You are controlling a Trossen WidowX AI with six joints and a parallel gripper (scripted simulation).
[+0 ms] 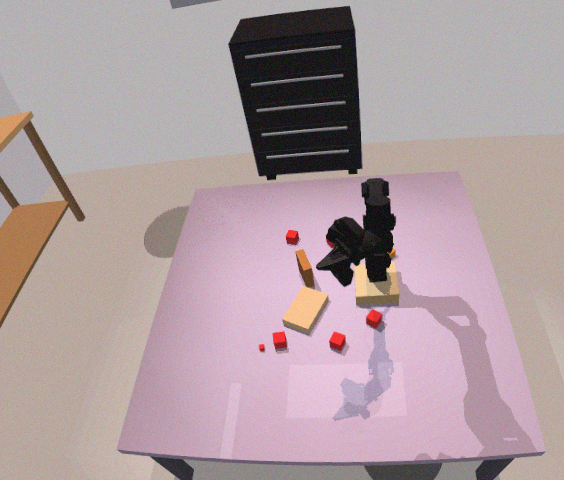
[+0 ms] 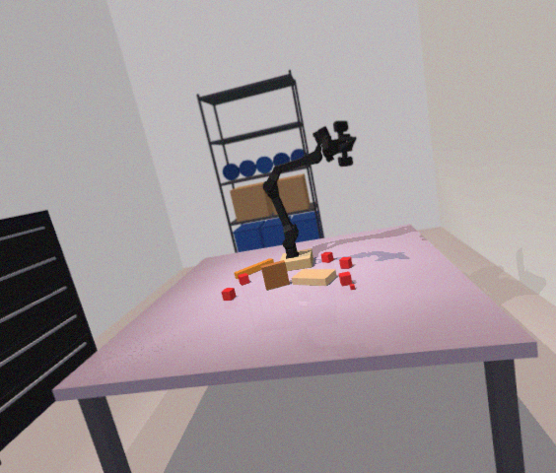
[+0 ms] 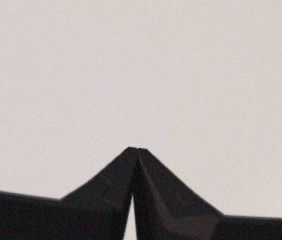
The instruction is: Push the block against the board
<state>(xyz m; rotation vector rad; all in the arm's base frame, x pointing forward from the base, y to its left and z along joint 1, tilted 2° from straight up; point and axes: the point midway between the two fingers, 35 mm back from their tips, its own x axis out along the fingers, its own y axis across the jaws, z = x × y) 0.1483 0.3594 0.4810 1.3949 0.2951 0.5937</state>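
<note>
Right now the orange square block is 49 cm below my gripper tip, 43 cm to the right of it and 8 cm ahead of it. Also, from my gripper tip: long orange bar: 57 cm to the right, 52 cm below, 19 cm behind; tan board: 52 cm below, 26 cm to the right, 8 cm ahead; tiny red piece: 53 cm below, 23 cm ahead, 12 cm to the right.
</note>
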